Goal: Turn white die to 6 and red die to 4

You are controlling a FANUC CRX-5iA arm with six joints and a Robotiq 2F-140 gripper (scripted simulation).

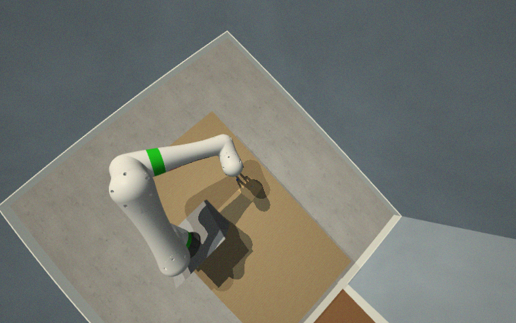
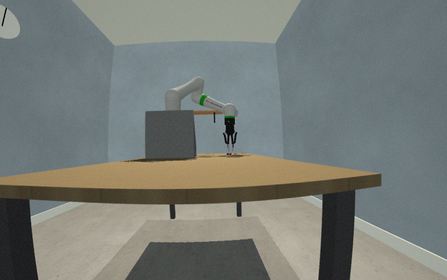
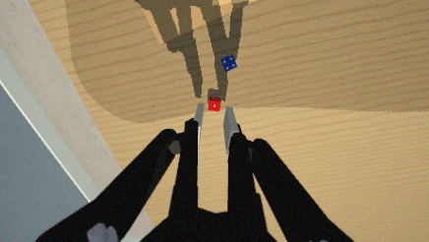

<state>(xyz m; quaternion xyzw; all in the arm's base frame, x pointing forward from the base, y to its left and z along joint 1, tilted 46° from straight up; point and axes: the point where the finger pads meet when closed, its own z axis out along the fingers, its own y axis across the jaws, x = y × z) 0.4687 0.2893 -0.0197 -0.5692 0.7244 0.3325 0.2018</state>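
The red die lies 60 mm below my hand and 10 mm to the right of it. Round my hand: blue die (60 mm to the right, 60 mm below, 30 mm behind); white die (180 mm to the right, 50 mm below, 30 mm ahead); tan mat (180 mm to the right, 60 mm below).
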